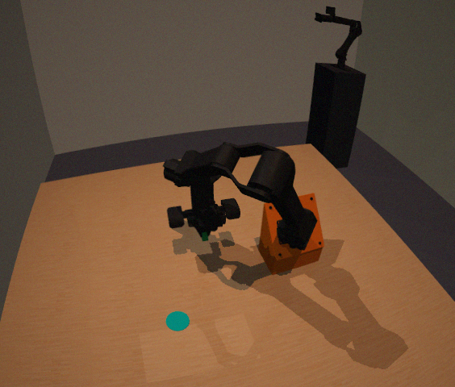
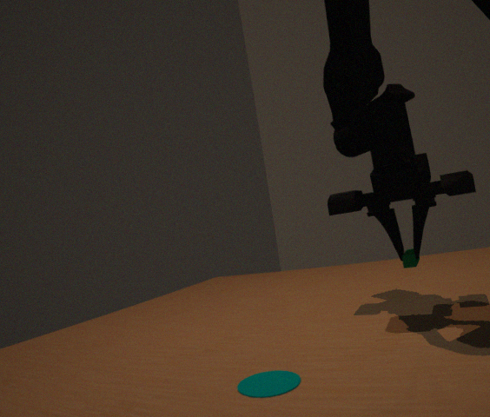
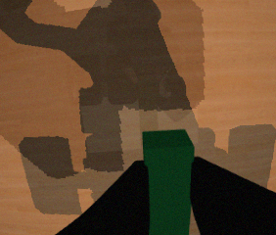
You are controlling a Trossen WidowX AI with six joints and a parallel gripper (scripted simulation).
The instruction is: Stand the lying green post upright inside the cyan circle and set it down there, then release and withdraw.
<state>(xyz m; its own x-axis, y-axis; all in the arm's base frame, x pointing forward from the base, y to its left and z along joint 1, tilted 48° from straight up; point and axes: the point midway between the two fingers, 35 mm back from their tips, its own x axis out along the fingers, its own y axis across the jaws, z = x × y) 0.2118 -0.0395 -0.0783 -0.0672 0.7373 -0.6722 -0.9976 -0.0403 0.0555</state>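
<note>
The cyan circle lies 12 cm ahead of my gripper tip, 22 cm to the left of it and 7 cm below it. Also, from my gripper tip: green post: 2 cm to the right.
</note>
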